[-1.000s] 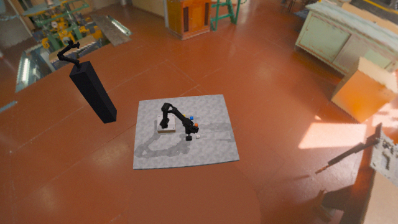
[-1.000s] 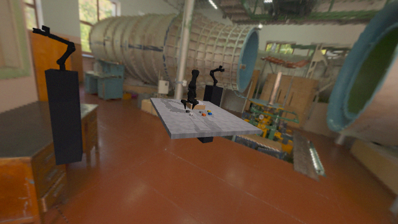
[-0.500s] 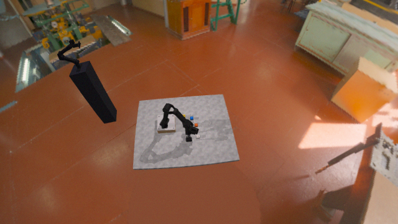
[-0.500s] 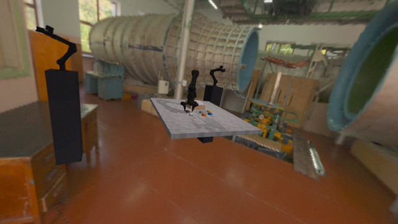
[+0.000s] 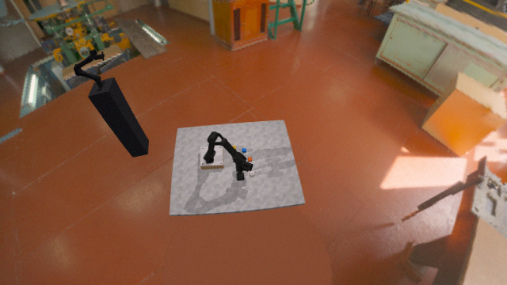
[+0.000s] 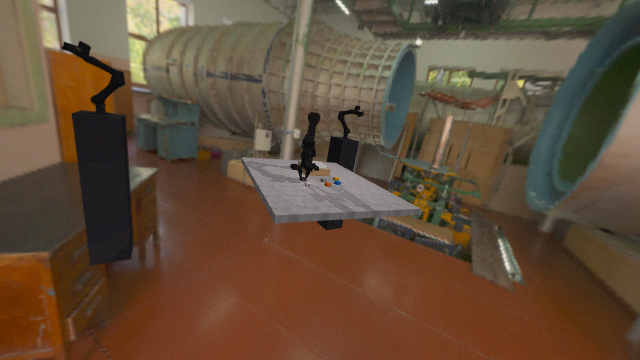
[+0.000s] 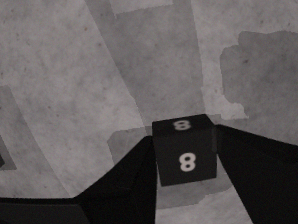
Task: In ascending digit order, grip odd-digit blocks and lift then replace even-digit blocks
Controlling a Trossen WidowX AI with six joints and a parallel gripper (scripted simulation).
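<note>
Now: gripper tip 10 mm short of the yellow block and 280 mm to the right of it. Round my gripper tip: white block (100 mm ahead, 20 mm to the right); then black block (10 mm behind); then grey block (30 mm ahead, 150 mm to the left).
</note>
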